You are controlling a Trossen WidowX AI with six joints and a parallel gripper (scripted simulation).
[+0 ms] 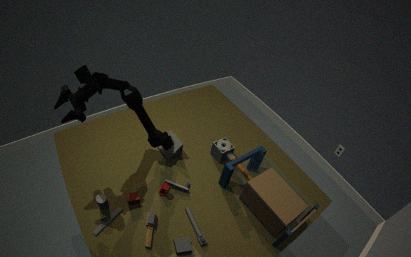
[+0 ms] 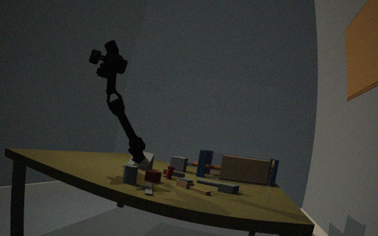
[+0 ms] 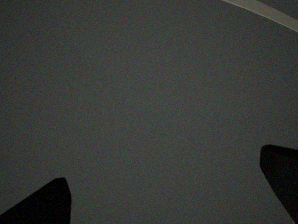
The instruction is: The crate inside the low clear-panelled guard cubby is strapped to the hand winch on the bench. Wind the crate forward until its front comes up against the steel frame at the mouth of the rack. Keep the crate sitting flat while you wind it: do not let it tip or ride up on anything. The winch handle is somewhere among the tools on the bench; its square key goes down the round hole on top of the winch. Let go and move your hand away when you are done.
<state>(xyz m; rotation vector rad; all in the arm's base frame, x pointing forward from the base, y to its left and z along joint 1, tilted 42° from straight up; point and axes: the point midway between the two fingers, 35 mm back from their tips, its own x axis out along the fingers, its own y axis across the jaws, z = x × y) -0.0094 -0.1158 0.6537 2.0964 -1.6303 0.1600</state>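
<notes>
The grey crank handle is 200 mm ahead of my gripper tip, 470 mm to the left of it and 430 mm below it. From my gripper tip the other things lie so: wooden-handled tool: 380 mm ahead, 270 mm to the left, 430 mm below; then flat grey bar: 280 mm ahead, 90 mm to the left, 450 mm below; then red grip: 200 mm ahead, 430 mm to the left, 420 mm below.
</notes>
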